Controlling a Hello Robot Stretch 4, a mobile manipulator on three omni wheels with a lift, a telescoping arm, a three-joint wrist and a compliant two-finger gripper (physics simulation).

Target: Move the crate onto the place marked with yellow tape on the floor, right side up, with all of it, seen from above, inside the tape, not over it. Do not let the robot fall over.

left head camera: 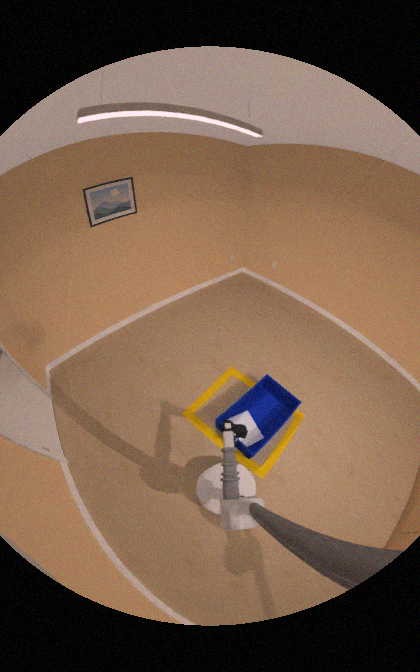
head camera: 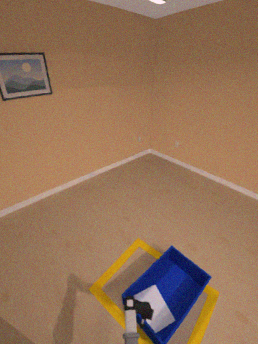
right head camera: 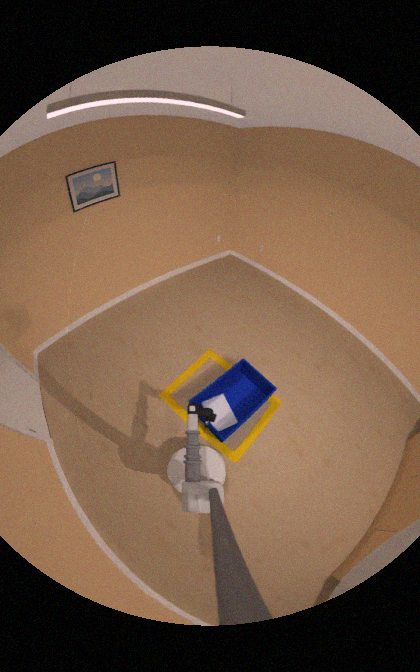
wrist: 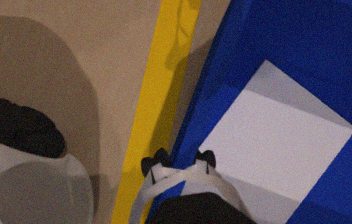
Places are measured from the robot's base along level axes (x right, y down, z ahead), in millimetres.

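Where they show: gripper, fingertip midpoint: [wrist: 178, 159].
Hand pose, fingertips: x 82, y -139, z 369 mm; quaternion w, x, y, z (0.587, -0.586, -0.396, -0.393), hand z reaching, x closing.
Observation:
Each offset is from my fingertips to the top centre of the thing.
The blue open-topped crate {dx +215, dy -53, dz +202 mm} [head camera: 175, 280] [left head camera: 265, 405] [right head camera: 240, 387] [wrist: 300, 40] is right side up, with a white block {dx +101, dy +142, dz +120 mm} [head camera: 159, 305] [left head camera: 250, 425] [right head camera: 220, 412] [wrist: 280, 145] inside at its near left end. My gripper [head camera: 141, 320] [left head camera: 236, 438] [right head camera: 206, 421] [wrist: 178, 159] is shut on the crate's near left wall, with one fingertip on each side of it. The yellow tape square [head camera: 112, 267] [left head camera: 208, 392] [right head camera: 186, 372] [wrist: 155, 90] surrounds much of the crate. The crate's far end covers part of the tape's far right side in the head views. I cannot tell whether the crate touches the floor.
My white round base [left head camera: 245, 477] [right head camera: 215, 470] stands close to the tape's near corner side. White skirting [head camera: 75, 185] [left head camera: 145, 312] [right head camera: 125, 295] runs along two walls that meet in a corner beyond the crate. A framed picture [head camera: 24, 75] [left head camera: 111, 201] [right head camera: 93, 186] hangs on the left wall.

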